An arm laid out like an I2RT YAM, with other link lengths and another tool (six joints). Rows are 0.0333 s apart.
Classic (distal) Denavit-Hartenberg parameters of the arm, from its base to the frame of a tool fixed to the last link. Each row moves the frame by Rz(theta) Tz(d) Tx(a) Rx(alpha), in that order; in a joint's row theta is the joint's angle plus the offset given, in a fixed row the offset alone. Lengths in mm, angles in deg.
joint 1: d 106.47  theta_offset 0  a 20.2  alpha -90
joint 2: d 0  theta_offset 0  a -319.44  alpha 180
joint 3: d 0  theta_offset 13.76  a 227.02  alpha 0
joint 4: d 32.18  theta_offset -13.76  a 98.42  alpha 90
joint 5: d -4.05  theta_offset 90  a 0  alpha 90
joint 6: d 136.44  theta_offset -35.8  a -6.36  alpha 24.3
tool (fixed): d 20.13  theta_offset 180  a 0  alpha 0
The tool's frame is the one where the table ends.
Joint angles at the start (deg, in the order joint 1, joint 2, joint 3, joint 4, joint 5, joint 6):
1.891, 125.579, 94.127, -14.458, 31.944, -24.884
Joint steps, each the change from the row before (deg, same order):
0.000, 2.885, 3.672, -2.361, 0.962, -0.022
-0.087, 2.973, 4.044, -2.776, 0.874, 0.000
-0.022, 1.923, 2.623, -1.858, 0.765, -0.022
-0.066, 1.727, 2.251, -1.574, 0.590, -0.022
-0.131, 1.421, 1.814, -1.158, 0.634, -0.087
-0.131, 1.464, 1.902, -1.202, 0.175, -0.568
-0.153, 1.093, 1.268, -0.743, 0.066, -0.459
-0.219, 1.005, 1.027, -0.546, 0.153, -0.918
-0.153, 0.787, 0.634, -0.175, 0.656, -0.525
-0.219, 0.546, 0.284, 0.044, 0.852, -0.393
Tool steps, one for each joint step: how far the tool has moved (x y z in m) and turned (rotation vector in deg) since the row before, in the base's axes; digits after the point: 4 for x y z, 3 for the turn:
0.0083, -0.0020, -0.0103, -0.765, 1.561, -0.646
0.0079, -0.0027, -0.0104, -0.708, 1.683, -0.668
0.0044, -0.0019, -0.0068, -0.632, 1.151, -0.502
0.0036, -0.0020, -0.0068, -0.501, 1.048, -0.424
0.0028, -0.0028, -0.0054, -0.565, 0.800, -0.468
0.0031, -0.0017, -0.0061, -0.448, 1.085, 0.128
0.0020, -0.0018, -0.0052, -0.295, 0.831, 0.105
0.0013, -0.0027, -0.0053, -0.584, 1.053, 0.289
0.0007, -0.0032, -0.0040, -0.790, 0.626, -0.195
-0.0002, -0.0043, -0.0029, -0.882, 0.443, -0.460

